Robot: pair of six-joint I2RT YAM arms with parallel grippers.
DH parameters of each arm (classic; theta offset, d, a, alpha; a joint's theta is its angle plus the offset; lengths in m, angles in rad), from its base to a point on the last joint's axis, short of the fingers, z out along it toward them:
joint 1: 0 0.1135 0.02 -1.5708
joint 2: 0 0 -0.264 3.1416
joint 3: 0.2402 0 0.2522 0
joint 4: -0.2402 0 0.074 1.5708
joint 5: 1.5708 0 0 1.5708
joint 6: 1.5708 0.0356 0 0
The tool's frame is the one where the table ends.
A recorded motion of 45 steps. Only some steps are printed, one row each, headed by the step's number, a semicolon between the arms.
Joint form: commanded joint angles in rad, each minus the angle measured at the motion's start. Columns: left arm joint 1, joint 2, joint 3, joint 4, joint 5, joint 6; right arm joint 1, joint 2, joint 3, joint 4, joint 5, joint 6.
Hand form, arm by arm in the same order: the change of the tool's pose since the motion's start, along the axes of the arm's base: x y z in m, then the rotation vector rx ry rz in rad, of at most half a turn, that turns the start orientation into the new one. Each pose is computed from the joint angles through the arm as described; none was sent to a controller.
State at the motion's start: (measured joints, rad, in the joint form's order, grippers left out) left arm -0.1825 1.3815 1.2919 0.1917 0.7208 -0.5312; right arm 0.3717 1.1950 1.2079 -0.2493 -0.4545 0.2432
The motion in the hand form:
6: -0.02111 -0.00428 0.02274 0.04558 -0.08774 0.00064; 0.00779 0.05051 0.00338 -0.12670 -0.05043 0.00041
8: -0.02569 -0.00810 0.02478 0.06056 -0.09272 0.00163; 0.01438 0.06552 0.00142 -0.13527 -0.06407 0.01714
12: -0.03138 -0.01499 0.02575 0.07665 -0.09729 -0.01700; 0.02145 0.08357 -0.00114 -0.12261 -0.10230 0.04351
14: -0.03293 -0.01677 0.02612 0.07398 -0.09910 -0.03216; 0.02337 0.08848 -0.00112 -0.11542 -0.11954 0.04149
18: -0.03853 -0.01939 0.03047 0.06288 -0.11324 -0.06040; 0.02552 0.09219 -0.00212 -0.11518 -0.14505 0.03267
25: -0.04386 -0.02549 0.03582 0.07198 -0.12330 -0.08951; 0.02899 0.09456 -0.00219 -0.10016 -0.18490 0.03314
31: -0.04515 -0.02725 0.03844 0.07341 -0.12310 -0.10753; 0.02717 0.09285 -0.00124 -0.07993 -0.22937 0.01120
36: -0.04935 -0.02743 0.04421 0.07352 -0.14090 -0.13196; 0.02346 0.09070 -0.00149 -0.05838 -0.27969 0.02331
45: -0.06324 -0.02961 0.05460 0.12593 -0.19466 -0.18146; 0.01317 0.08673 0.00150 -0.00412 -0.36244 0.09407
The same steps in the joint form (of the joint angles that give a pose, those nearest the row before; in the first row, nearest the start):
6: -0.0288 -0.0570 0.0392 -0.0747 -0.0222 0.0854; 0.1697 0.1195 0.1143 -0.0384 0.1983 -0.0942
8: -0.0461 -0.0677 0.0450 -0.1041 -0.0392 0.1084; 0.2017 0.1674 0.1410 -0.0138 0.2164 -0.1042
12: -0.0741 -0.0782 0.0475 -0.1322 -0.0474 0.1320; 0.2367 0.2188 0.1573 0.0561 0.2245 -0.1128
14: -0.0805 -0.0807 0.0459 -0.1294 -0.0386 0.1288; 0.2466 0.2321 0.1609 0.0840 0.2355 -0.1140
18: -0.0928 -0.0922 0.0469 -0.1203 -0.0224 0.1186; 0.2535 0.2427 0.1577 0.1173 0.2524 -0.1250
25: -0.1179 -0.0956 0.0686 -0.1496 -0.0172 0.1345; 0.2530 0.2531 0.1497 0.1744 0.2500 -0.1364
31: -0.1240 -0.0933 0.0822 -0.1631 -0.0053 0.1356; 0.2540 0.2382 0.1197 0.2384 0.2697 -0.1418
36: -0.1270 -0.0990 0.0972 -0.1707 0.0173 0.1398; 0.2537 0.2181 0.0803 0.3068 0.2541 -0.1563
45: -0.1470 -0.1214 0.1369 -0.2562 0.0528 0.2267; 0.2539 0.1768 0.0207 0.4130 0.1749 -0.1696

